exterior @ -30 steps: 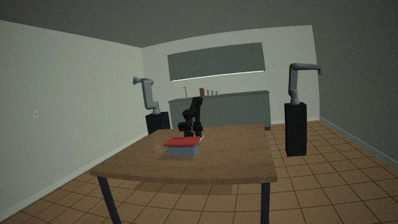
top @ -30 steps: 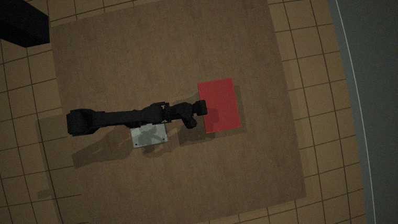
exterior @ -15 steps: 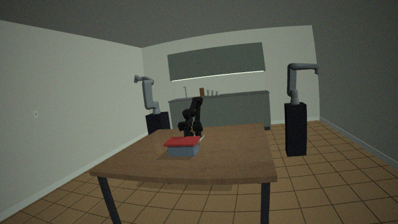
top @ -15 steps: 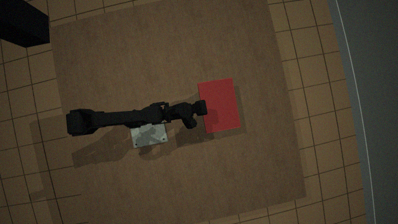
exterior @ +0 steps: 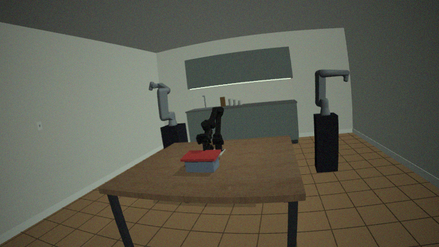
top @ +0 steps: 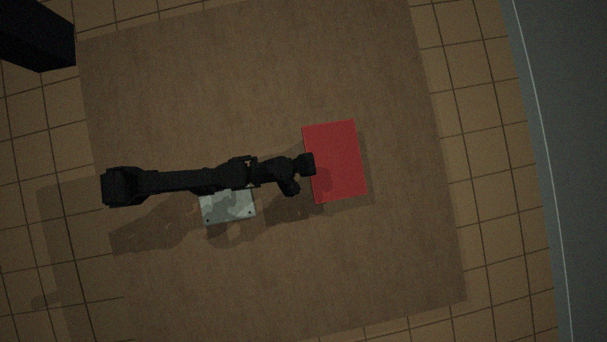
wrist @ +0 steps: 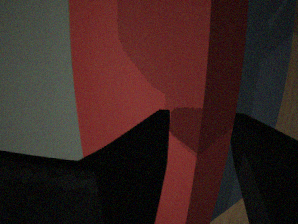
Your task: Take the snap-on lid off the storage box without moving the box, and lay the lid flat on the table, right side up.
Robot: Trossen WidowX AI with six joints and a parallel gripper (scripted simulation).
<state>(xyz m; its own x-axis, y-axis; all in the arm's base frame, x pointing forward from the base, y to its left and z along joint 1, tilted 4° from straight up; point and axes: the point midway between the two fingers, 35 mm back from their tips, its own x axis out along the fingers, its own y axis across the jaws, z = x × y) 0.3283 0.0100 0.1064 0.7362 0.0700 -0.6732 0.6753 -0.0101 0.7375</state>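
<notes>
Right now the red lid is 8 cm ahead of my gripper tip. Round my gripper tip: storage box: 8 cm ahead, 5 cm below.
</notes>
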